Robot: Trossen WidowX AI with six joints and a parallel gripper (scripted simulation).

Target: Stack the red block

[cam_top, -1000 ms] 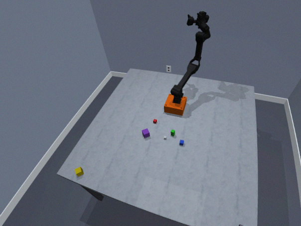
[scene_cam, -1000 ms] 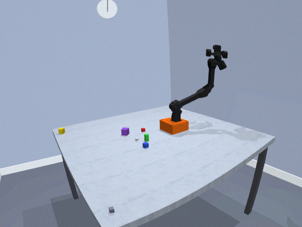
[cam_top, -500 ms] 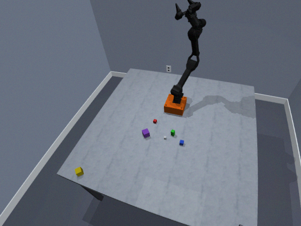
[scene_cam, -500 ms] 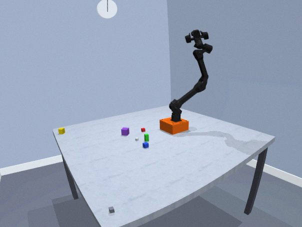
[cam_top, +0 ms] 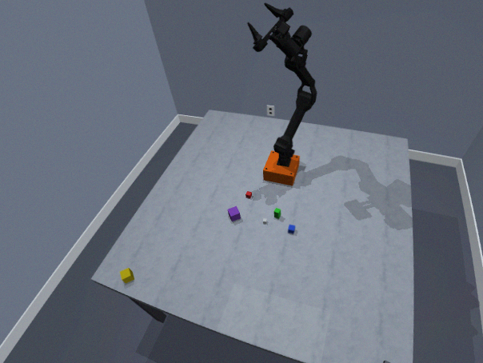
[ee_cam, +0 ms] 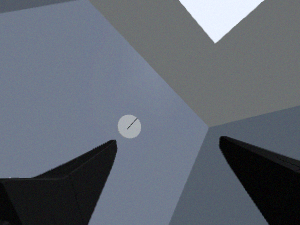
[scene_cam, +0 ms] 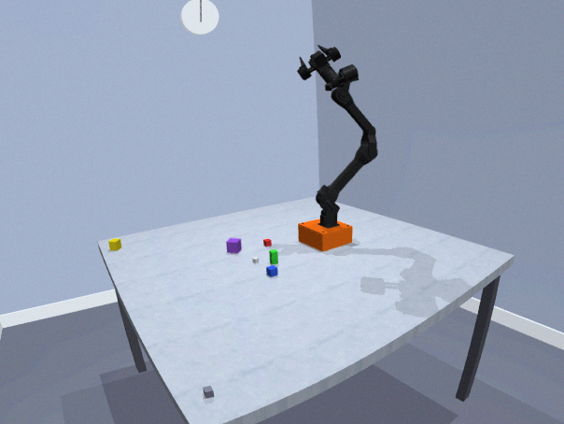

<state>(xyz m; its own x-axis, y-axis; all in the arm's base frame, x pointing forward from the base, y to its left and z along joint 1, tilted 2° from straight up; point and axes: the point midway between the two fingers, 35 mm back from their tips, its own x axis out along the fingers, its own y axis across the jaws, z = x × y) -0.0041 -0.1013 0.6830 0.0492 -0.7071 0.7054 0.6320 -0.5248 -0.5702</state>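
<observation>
My gripper tip is 230 mm short of the red block, 20 mm to the left of it and 770 mm above it. Also, from my gripper tip: purple cube: 360 mm ahead, 50 mm to the right, 760 mm below; white cube: 360 mm ahead, 100 mm to the left, 770 mm below; green block: 310 mm ahead, 150 mm to the left, 750 mm below.
</observation>
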